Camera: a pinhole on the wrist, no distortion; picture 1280 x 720 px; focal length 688.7 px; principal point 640.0 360.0 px. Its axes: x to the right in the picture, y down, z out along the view. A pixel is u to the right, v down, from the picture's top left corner.
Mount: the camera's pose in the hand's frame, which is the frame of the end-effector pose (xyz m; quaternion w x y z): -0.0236 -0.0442 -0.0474 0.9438 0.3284 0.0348 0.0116
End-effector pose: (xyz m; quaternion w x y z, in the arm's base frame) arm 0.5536 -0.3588 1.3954 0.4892 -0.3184 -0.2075 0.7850
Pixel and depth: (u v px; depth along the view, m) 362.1 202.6 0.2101
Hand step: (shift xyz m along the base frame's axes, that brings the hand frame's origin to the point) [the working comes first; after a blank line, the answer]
In the camera's frame: -0.0848 -0.0480 0.2101

0.1021 0.0090 0.2304
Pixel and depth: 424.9 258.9 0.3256
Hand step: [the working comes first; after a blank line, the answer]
In the camera's frame: -0.1017 -0.0478 0.3256

0.0863 0.0316 0.3439
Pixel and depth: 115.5 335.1 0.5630
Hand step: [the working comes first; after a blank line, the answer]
In the camera's frame: -0.4288 -0.0204 0.5630

0.1180 -0.1886 0.6825
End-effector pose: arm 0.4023 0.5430 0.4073 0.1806 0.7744 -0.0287 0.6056
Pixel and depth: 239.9 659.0 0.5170
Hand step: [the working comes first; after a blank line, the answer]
In the camera's frame: -0.3004 0.2245 0.5170

0.4541 -0.0230 -0.4231
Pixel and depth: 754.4 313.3 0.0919
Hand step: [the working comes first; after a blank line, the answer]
In the camera's frame: 0.0153 -0.0062 0.0919

0.0456 0.0918 -0.0313
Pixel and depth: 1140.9 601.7 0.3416
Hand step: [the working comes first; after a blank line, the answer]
In the camera's frame: 0.2484 0.1199 0.3416

0.3651 0.0960 0.1433
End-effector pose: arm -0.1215 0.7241 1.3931 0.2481 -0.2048 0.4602 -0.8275
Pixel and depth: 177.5 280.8 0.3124
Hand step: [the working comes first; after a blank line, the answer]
In the camera's frame: -0.2098 -0.0359 0.3124

0.2113 0.1273 0.3063
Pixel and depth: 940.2 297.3 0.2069
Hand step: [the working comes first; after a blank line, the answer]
In the camera's frame: 0.0902 -0.0188 0.2069

-0.0500 -0.0302 0.2150
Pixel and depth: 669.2 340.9 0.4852
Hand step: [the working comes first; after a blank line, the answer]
In the camera's frame: 0.0206 -0.0135 0.4852

0.0785 -0.0717 0.4682
